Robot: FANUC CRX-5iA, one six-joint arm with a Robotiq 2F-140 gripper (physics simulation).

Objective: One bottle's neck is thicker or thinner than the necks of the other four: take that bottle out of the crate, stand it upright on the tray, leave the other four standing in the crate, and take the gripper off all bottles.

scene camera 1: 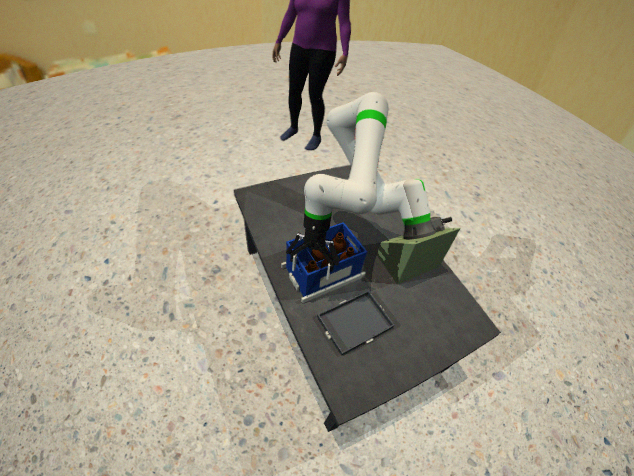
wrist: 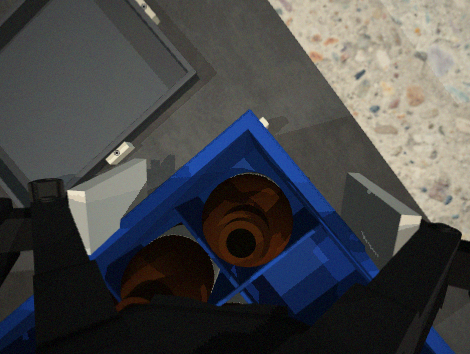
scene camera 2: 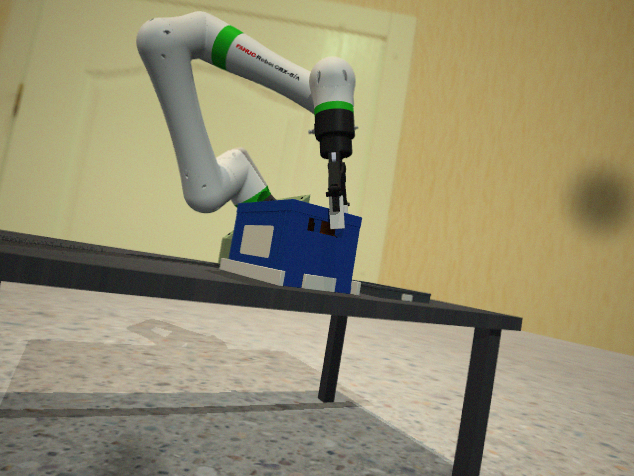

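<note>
The blue crate stands on the table and holds brown bottles. One upright bottle is in the crate's near corner compartment. A second bottle is beside it, partly hidden by the gripper body. Farther back in scene camera 1 are a bottle and another bottle. The gripper hides parts of the others, and I cannot tell which neck differs. My gripper is open and points down, its fingertips on either side of the corner bottle, appearing outside the crate walls. The tray holds no bottle.
White strips edge the crate's base. An empty compartment is next to the corner bottle. The green robot base stands right of the crate. The table edge is close to the crate. A person stands behind the table.
</note>
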